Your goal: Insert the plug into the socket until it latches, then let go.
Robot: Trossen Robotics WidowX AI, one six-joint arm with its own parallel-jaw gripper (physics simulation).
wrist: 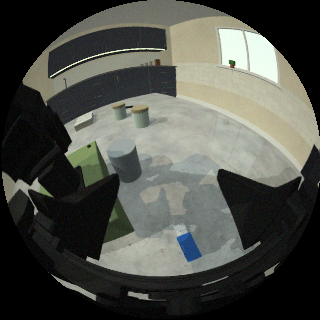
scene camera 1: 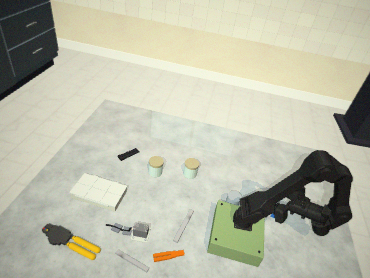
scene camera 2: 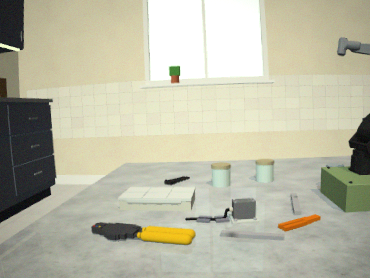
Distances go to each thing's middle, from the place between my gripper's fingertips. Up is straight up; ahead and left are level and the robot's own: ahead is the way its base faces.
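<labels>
White tiled block (scene camera 2: 135, 198): 66 cm ahead of my hand, 7 cm to the left of it, 9 cm below it.
</labels>
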